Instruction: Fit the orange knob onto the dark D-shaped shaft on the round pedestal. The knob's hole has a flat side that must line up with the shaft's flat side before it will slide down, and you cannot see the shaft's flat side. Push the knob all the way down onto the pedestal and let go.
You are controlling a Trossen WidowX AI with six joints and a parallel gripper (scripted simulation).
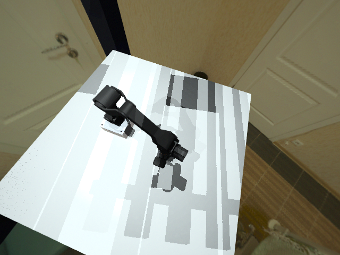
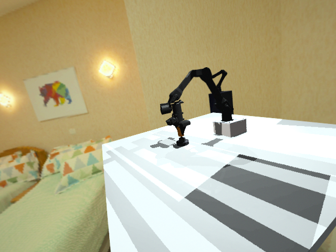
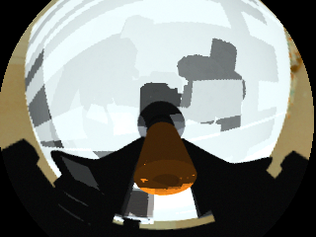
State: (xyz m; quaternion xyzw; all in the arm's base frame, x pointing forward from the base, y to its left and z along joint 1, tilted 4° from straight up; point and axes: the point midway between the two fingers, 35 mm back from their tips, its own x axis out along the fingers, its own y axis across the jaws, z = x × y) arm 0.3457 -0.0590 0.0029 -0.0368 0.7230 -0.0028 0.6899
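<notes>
Now: gripper tip 20 mm below the orange knob. Round my gripper tip: dark round pedestal: 40 mm below.
</notes>
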